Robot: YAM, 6 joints.
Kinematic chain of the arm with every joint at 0, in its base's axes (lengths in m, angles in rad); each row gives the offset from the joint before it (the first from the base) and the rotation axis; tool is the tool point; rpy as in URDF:
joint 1: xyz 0 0 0.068 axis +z
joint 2: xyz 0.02 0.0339 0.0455 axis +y
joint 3: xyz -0.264 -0.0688 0 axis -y
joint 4: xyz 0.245 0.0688 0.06 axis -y
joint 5: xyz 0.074 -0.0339 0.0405 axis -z
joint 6: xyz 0.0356 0 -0.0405 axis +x
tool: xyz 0 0 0 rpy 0 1.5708 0
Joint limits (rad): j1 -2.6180..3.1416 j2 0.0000..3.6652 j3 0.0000..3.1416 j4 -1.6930..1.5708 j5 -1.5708..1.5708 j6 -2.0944..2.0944
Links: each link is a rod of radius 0.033 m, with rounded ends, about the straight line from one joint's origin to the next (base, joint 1, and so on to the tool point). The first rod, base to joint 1, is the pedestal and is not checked.
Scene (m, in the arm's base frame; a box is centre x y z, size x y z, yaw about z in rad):
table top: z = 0
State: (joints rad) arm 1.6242 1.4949 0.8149 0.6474 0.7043 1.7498
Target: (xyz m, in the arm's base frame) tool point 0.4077 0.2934 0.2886
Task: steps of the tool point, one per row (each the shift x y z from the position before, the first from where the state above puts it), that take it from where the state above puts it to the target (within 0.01 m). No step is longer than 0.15 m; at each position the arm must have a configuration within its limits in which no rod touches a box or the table.
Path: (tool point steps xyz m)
1: 0.0862 0.0344 0.0147
2: 0.1019 0.0088 0.0085
3: 0.1089 -0.0229 0.0026
4: 0.1053 -0.0570 -0.0032

